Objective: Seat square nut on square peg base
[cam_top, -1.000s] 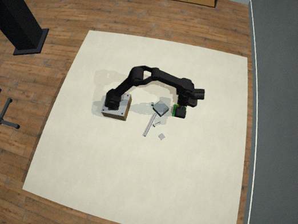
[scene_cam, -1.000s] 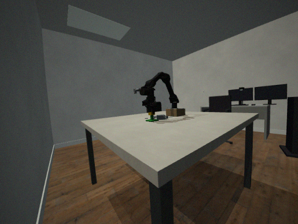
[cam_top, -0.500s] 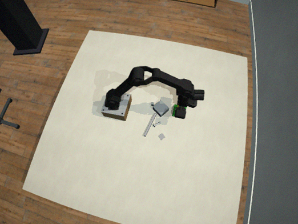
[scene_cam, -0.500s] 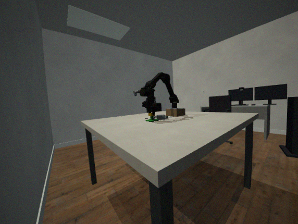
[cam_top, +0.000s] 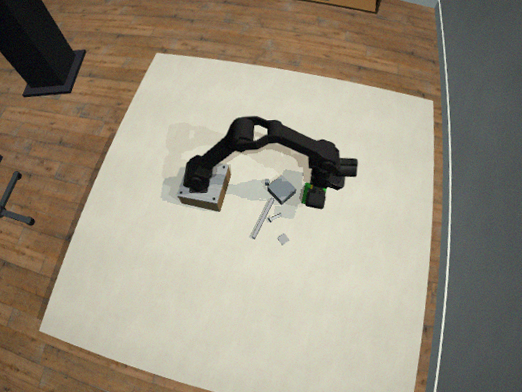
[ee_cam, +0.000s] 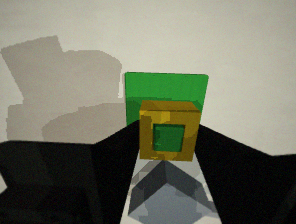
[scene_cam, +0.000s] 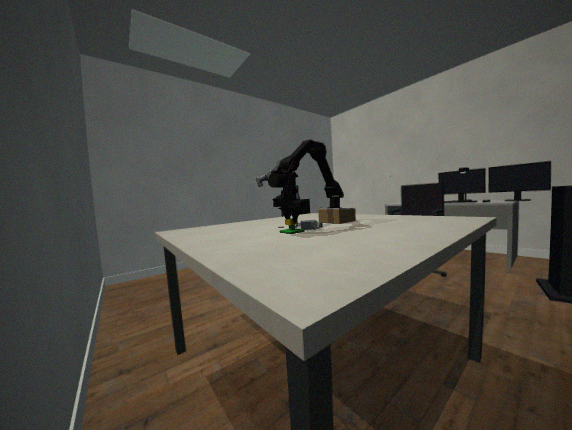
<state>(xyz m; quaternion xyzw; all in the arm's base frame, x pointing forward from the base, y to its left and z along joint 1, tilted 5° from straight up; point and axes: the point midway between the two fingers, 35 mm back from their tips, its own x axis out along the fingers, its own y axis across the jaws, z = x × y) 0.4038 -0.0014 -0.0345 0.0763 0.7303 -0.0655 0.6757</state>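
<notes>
Right now my hand is 12 cm past the grey block, 1 cm to the right of it and 6 cm above it. The rest, counted from my hand: long grey bar: 18 cm behind, 9 cm to the right, 7 cm below.
</notes>
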